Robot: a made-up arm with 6 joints. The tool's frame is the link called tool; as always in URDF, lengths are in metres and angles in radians.
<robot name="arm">
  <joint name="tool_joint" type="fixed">
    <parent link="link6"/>
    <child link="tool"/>
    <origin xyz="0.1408 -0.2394 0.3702" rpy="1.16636 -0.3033 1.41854"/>
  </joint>
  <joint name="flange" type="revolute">
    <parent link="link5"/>
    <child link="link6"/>
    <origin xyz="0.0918 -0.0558 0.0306"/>
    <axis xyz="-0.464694 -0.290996 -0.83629"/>
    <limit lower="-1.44" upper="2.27"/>
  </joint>
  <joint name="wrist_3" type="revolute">
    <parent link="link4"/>
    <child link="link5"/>
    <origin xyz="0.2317 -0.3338 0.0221"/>
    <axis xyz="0 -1 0"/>
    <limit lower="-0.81" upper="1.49"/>
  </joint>
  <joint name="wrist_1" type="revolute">
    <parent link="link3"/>
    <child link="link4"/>
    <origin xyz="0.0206 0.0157 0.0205"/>
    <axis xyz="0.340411 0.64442 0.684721"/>
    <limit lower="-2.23" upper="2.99"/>
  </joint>
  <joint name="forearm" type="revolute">
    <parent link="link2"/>
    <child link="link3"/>
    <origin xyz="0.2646 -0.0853 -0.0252"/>
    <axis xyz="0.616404 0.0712 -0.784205"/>
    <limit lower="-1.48" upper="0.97"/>
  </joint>
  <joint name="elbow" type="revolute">
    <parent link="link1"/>
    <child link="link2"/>
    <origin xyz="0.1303 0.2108 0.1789"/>
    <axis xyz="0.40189 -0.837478 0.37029"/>
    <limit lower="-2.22" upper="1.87"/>
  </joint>
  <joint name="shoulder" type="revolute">
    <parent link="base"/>
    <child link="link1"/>
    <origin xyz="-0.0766 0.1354 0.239"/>
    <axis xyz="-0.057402 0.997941 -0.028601"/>
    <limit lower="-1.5" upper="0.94"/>
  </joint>
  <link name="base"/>
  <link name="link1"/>
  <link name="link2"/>
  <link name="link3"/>
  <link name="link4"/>
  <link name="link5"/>
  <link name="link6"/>
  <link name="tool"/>
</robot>
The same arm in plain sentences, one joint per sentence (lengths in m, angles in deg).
The arm has six revolute joints in a row. What follows holds with every joint at zero, and every direction is one of the base frame's. The first joint sits 0.0766 m along -x and 0.1354 m along +y and 0.239 m along +z from the base frame's origin and turns about the direction (-0.057402, 0.997941, -0.028601), from -85.94 to 53.86 deg. The second joint sits 0.1303 m along +x and 0.2108 m along +y and 0.1789 m along +z from the first joint and turns about the direction (0.40189, -0.837478, 0.37029), from -127.2 to 107.14 deg. The third joint sits 0.2646 m along +x and 0.0853 m along -y and 0.0252 m along -z from the second joint and turns about the direction (0.616404, 0.0712, -0.784205), from -84.8 to 55.58 deg. The fourth joint sits 0.0206 m along +x and 0.0157 m along +y and 0.0205 m along +z from the third joint and turns about the direction (0.340411, 0.64442, 0.684721), from -127.77 to 171.31 deg. The fifth joint sits 0.2317 m along +x and 0.3338 m along -y and 0.0221 m along +z from the fourth joint and turns about -y, from -46.41 to 85.37 deg. The sixth joint sits 0.0918 m along +x and 0.0558 m along -y and 0.0306 m along +z from the fifth joint and turns about the direction (-0.464694, -0.290996, -0.83629), from -82.51 to 130.06 deg. The tool frame, which is the frame that the pose is given for, sits 0.1408 m along +x and 0.2394 m along -y and 0.3702 m along +z from the sixth joint; its axes are the base frame's turned by roll 66.83, pitch -17.38 and yaw 81.28 deg (as in URDF: about the fixed x, then y, then z).
